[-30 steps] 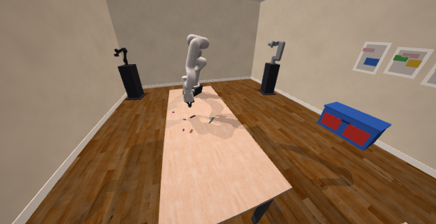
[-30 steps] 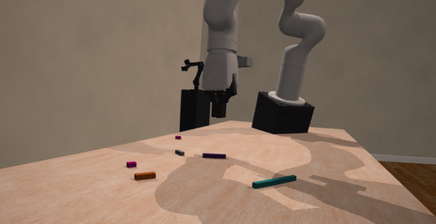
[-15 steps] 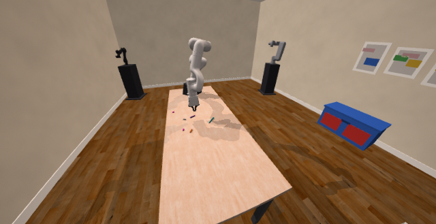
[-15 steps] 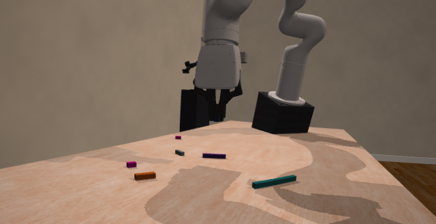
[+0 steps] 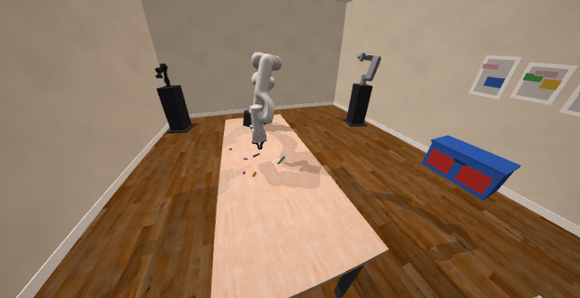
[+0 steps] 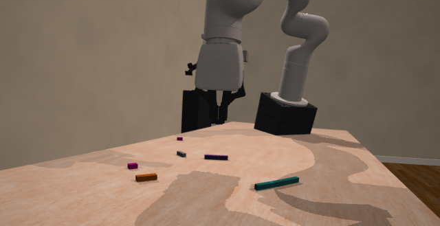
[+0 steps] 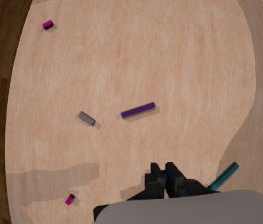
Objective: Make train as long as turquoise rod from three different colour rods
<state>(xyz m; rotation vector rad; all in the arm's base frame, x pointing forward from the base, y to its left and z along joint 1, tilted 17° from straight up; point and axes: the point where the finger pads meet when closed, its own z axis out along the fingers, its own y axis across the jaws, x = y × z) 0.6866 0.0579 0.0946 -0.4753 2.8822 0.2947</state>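
Now: the purple rod 12 cm below my hand, 6 cm behind it and 4 cm to the right of it. Also, from my hand: turquoise rod 16 cm to the left, 12 cm below, 2 cm ahead; grey rod 12 cm to the right, 12 cm below, 2 cm behind; blue rod 2 cm below.
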